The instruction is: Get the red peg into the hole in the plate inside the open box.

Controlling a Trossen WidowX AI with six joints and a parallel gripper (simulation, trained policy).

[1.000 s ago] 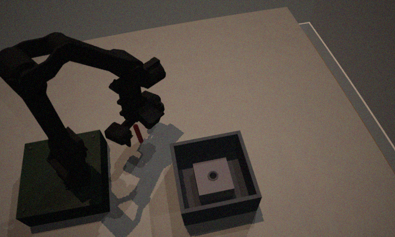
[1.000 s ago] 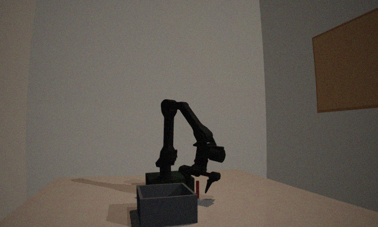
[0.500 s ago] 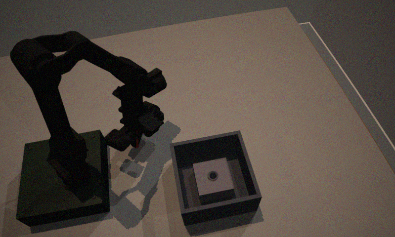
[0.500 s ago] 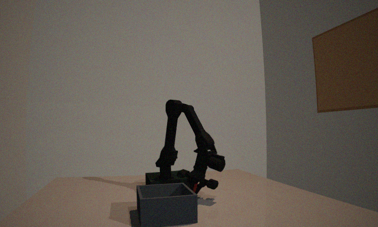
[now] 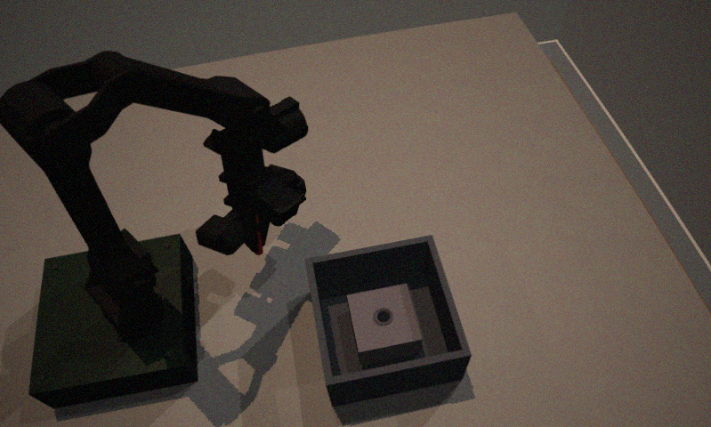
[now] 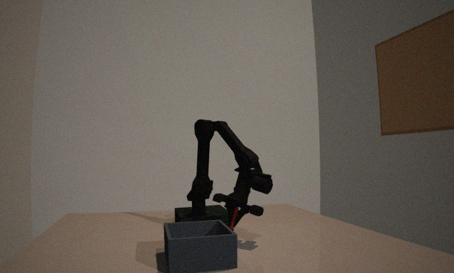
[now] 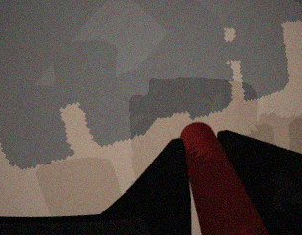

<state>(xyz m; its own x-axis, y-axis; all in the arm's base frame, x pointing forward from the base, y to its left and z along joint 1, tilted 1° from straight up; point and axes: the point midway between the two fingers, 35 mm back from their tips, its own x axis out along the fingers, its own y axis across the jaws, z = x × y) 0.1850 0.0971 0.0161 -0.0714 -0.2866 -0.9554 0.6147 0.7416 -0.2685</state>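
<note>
Now: the grey plate 16 cm to the right of my gripper tip, 16 cm ahead of it and 1 cm below it. From my gripper tip the other things lie so: red peg (3 cm above, 1 cm to the left); grey box (16 cm to the right, 16 cm ahead, 3 cm below).
</note>
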